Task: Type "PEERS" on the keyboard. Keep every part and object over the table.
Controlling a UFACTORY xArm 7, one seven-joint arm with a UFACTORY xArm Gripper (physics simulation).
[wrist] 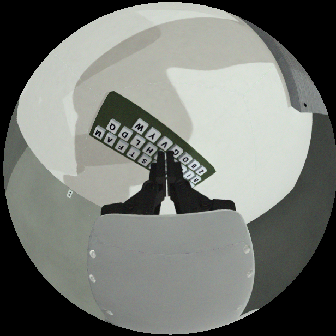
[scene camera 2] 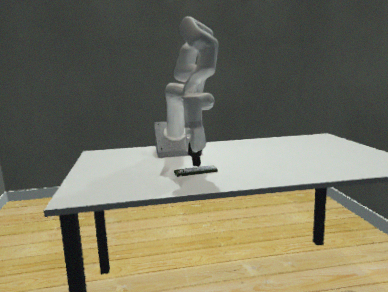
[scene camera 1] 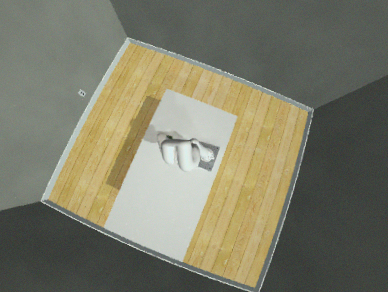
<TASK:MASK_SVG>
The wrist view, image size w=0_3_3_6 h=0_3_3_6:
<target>keyboard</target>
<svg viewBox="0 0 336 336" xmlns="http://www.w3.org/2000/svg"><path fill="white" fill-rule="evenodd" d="M107 94L89 132L89 135L94 137L94 139L145 167L147 170L150 170L151 163L157 163L157 151L163 151L165 154L165 175L166 152L173 150L174 161L181 161L183 178L189 181L191 188L216 172L214 167L201 154L157 118L115 91L110 91Z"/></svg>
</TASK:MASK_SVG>
